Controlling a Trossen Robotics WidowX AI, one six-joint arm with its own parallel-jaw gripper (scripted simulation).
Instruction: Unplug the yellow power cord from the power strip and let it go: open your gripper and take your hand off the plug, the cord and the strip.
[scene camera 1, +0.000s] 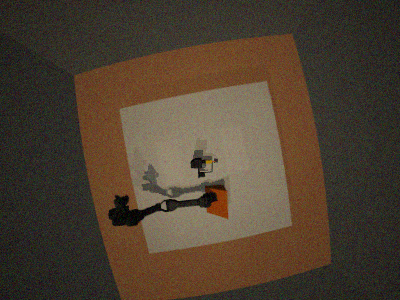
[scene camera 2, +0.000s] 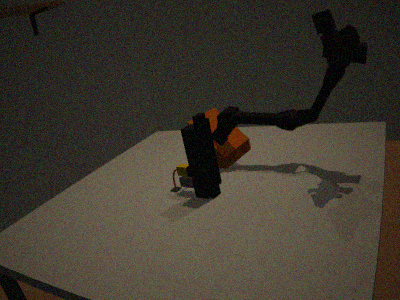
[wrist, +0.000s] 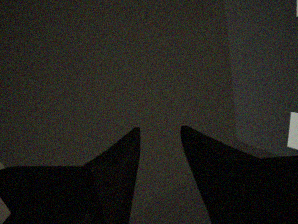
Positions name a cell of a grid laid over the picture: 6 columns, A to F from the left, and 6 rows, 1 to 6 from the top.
Note:
In view: my gripper (scene camera 2: E1) and a dark upright block (scene camera 2: C3).
My gripper is seen too in the wrist view (wrist: D4).

